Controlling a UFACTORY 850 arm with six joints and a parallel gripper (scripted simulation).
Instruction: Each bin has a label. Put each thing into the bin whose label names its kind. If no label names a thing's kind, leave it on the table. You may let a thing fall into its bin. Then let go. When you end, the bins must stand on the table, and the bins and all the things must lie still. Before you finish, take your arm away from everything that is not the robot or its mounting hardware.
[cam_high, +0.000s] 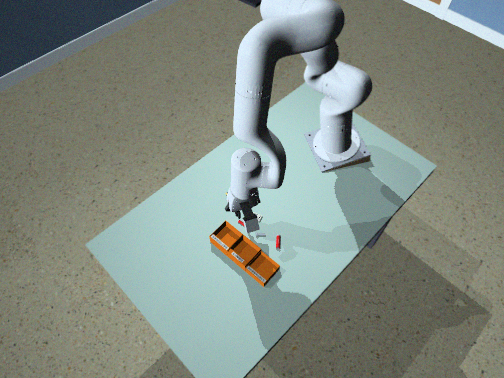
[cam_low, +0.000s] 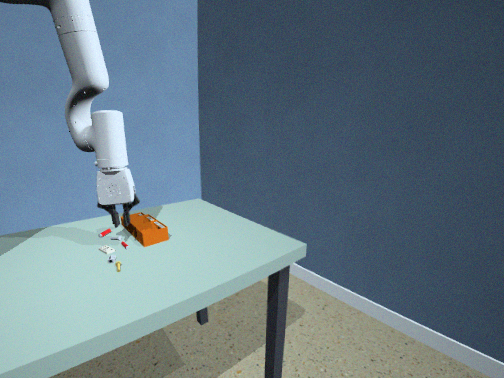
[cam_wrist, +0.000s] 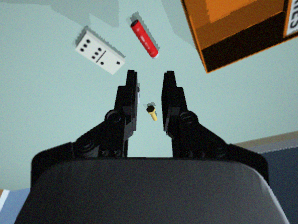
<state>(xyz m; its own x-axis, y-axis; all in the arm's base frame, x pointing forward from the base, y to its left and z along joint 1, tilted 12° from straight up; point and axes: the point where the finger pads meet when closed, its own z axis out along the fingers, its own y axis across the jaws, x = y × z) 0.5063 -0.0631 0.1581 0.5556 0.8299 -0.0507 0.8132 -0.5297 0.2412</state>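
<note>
Right now my hand is 5 cm past the white domino, 2 cm to the right of it and 9 cm above it. The rest, counted from my hand: grey bolt: 7 cm to the left, 9 cm below; then orange bin row: 9 cm ahead, 8 cm to the left, 7 cm below; then grey piece: 6 cm behind, 6 cm to the right, 8 cm below.
</note>
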